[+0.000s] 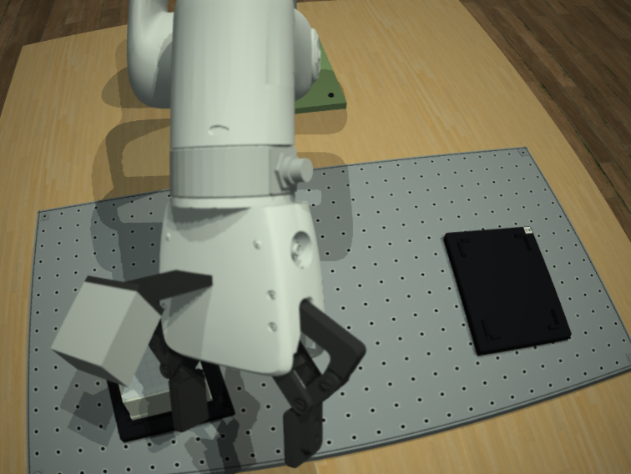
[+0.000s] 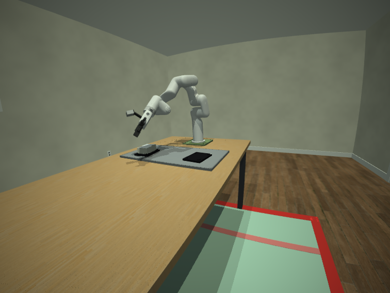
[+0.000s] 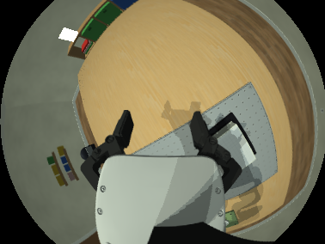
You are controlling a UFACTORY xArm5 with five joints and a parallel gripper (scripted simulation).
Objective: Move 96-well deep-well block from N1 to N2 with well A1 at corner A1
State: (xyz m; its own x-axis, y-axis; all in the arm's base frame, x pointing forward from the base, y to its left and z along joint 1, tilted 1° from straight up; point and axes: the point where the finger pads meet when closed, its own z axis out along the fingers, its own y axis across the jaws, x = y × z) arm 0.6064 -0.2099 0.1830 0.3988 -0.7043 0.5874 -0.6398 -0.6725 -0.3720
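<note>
Right now my hand is 17 cm past the deep-well block, 14 cm above it and 5 cm to the left of it.
</note>
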